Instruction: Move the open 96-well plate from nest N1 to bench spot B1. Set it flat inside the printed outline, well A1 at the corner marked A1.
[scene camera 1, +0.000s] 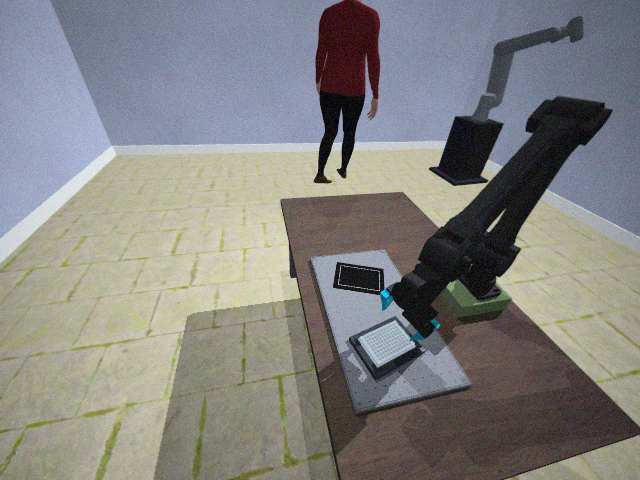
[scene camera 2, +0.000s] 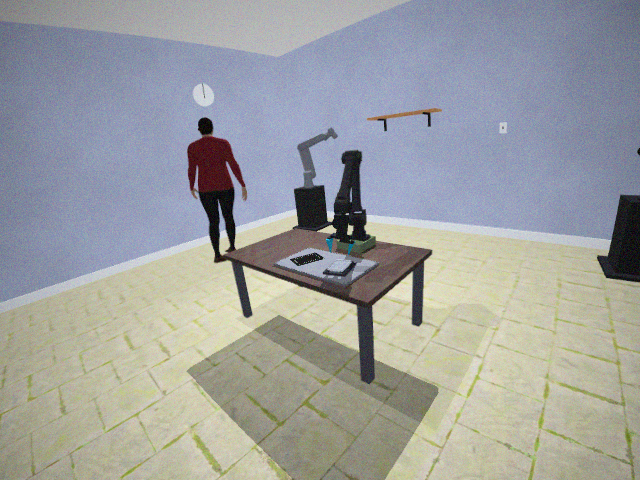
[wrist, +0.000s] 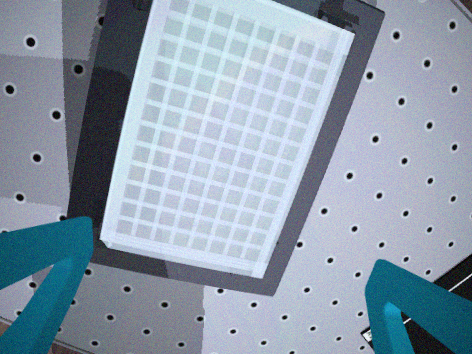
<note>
The gripper is open, holding nothing. Also in view: a well plate. Further things: a black mat.
The gripper also shows in the wrist view.
</note>
